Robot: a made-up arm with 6 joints. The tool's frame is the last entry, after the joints.
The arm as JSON. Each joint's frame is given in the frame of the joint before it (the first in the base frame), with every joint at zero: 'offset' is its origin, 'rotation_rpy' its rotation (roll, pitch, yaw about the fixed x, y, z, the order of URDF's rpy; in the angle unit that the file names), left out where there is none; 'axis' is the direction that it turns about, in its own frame. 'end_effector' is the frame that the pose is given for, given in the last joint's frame.
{
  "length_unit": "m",
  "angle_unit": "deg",
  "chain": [
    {
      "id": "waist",
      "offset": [
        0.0,
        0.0,
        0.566
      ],
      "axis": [
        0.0,
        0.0,
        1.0
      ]
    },
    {
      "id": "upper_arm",
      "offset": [
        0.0,
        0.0,
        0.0
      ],
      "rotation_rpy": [
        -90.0,
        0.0,
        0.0
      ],
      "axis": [
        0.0,
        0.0,
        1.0
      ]
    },
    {
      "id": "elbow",
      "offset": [
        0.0,
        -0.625,
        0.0
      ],
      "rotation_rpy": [
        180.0,
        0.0,
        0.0
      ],
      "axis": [
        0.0,
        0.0,
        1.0
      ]
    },
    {
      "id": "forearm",
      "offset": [
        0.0,
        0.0,
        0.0
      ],
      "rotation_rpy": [
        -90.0,
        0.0,
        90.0
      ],
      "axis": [
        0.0,
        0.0,
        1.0
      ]
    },
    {
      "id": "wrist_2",
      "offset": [
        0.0,
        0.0,
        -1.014
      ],
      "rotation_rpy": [
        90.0,
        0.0,
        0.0
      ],
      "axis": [
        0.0,
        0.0,
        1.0
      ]
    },
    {
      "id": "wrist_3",
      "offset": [
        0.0,
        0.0,
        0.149
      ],
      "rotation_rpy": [
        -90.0,
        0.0,
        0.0
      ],
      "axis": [
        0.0,
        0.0,
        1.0
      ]
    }
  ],
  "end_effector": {
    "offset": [
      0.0,
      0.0,
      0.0
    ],
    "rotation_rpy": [
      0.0,
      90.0,
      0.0
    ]
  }
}
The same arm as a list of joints. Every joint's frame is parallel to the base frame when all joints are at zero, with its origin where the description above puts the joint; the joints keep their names.
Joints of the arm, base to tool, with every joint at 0 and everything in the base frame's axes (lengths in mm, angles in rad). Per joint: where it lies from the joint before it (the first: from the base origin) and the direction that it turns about. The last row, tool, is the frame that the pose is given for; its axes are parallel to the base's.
waist: origin 0 0 566 axis +z
upper_arm: origin 0 0 0 axis +y
elbow: origin 0 0 625 axis -y
forearm: origin 0 0 0 axis -x
wrist_2: origin 1014 0 0 axis -y
wrist_3: origin 0 -149 0 axis -x
tool: origin 0 0 0

